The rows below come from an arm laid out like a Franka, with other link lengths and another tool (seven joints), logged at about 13 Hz.
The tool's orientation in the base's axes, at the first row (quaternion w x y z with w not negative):
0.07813 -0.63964 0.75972 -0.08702
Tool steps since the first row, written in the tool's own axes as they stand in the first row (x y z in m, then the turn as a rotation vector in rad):
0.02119 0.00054 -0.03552 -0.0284 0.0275 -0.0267
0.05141 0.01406 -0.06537 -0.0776 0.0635 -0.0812
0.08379 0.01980 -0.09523 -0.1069 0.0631 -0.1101
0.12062 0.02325 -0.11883 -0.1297 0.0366 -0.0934
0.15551 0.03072 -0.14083 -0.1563 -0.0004 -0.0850
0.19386 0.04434 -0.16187 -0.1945 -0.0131 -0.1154
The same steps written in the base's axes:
-0.01228 -0.01965 0.03427 -0.0277 0.0334 0.0198
-0.03723 -0.04621 0.05994 -0.0664 0.0897 0.0648
-0.05508 -0.07620 0.08741 -0.0677 0.1194 0.0932
-0.07006 -0.11116 0.10929 -0.0346 0.1369 0.0833
-0.08820 -0.14359 0.12870 0.0073 0.1567 0.0839
-0.11259 -0.17844 0.14571 0.0190 0.1932 0.1167

